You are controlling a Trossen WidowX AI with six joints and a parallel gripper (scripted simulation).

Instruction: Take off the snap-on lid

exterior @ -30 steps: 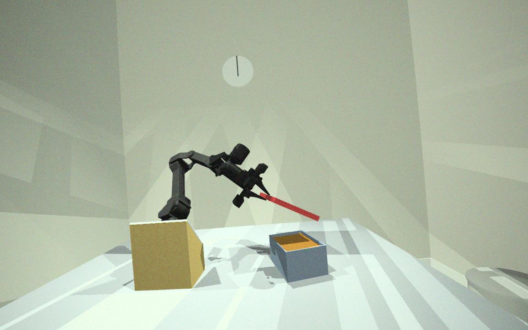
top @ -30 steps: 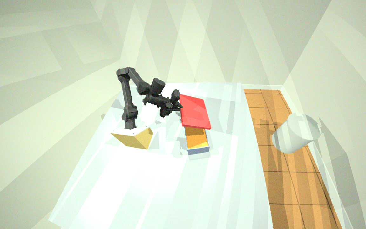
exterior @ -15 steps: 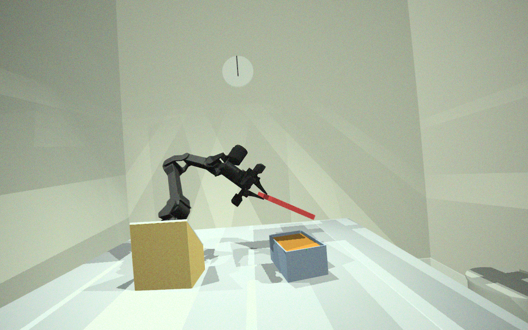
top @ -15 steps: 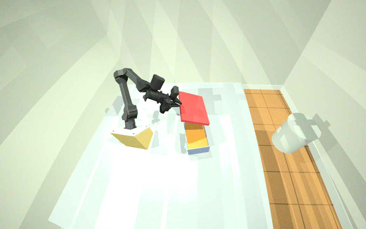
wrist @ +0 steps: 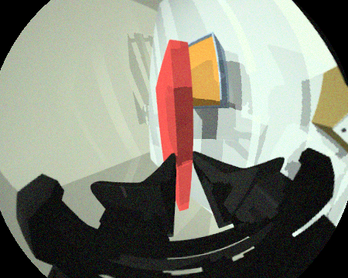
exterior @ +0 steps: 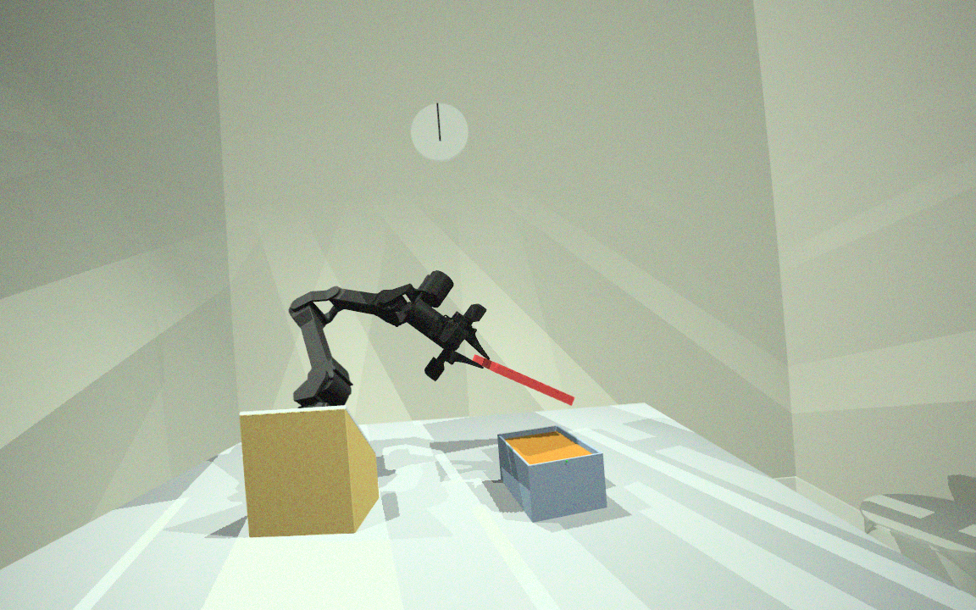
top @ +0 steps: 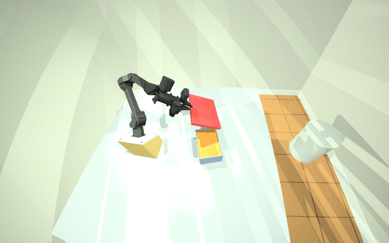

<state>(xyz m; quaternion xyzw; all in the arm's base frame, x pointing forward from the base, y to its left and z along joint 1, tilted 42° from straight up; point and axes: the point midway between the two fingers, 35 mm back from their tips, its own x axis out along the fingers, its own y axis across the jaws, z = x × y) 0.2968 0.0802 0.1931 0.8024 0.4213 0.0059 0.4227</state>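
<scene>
Right now my gripper tip is 7 cm short of the red lid, 2 cm to the right of it and 3 cm above it. Also, from my gripper tip: storage box: 12 cm ahead, 12 cm to the right, 19 cm below.
</scene>
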